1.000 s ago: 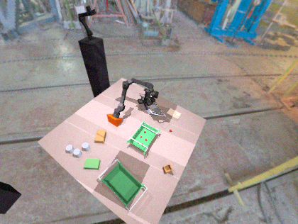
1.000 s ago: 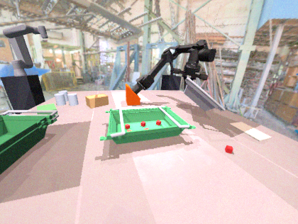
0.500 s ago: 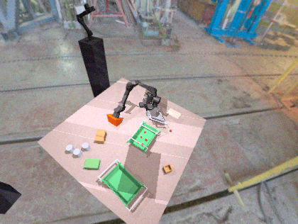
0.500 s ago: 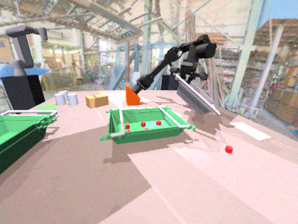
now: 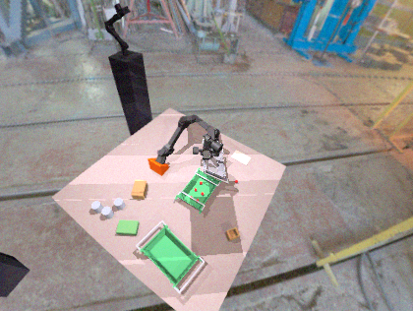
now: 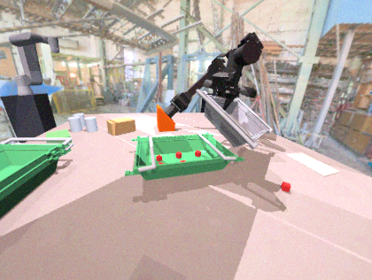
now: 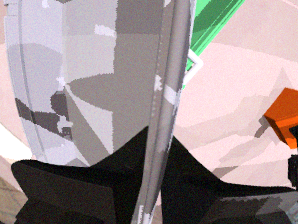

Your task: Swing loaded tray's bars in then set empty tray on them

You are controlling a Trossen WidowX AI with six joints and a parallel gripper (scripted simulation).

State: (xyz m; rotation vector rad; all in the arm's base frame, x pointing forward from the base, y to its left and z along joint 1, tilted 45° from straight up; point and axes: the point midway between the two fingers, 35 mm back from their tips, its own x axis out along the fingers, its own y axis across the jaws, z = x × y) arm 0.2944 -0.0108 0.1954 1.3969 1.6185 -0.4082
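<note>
Now: gripper tip 7 cm short of the grey tray and 4 cm to the right of it. From my gripper tip the other things lie so: tan block (32 cm behind, 37 cm to the right, 12 cm below); white sheet (24 cm ahead, 29 cm to the left, 15 cm below); red block (28 cm ahead, 3 cm to the left, 14 cm below).
</note>
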